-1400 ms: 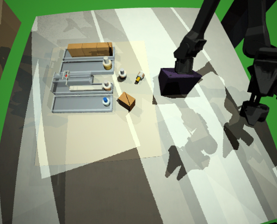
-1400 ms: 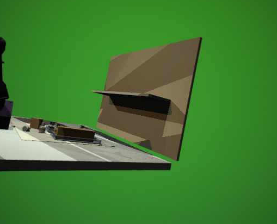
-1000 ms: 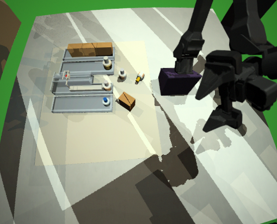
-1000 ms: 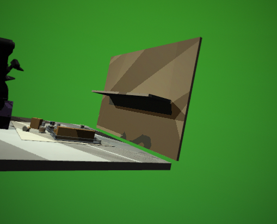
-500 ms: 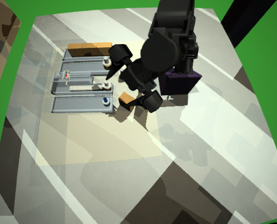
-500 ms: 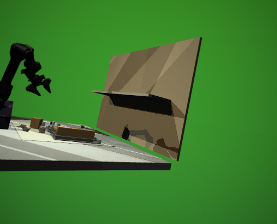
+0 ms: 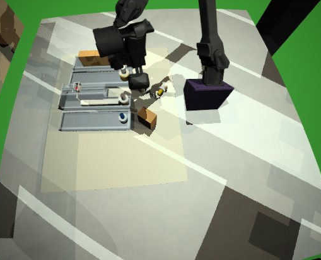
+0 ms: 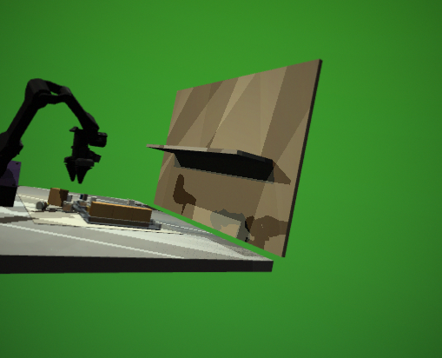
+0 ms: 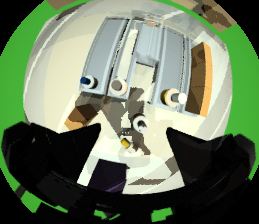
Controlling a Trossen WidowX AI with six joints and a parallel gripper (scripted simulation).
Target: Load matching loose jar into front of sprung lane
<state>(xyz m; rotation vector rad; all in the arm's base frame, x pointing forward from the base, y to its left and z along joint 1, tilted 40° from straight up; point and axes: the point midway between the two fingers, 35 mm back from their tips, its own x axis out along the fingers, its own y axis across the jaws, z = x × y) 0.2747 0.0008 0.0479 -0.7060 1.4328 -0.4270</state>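
The cardboard box lies 40 mm behind my gripper tip, 120 mm to the left of it and 80 mm below it. The rest, counted from my gripper tip: red mark 240 mm ahead, 50 mm below.
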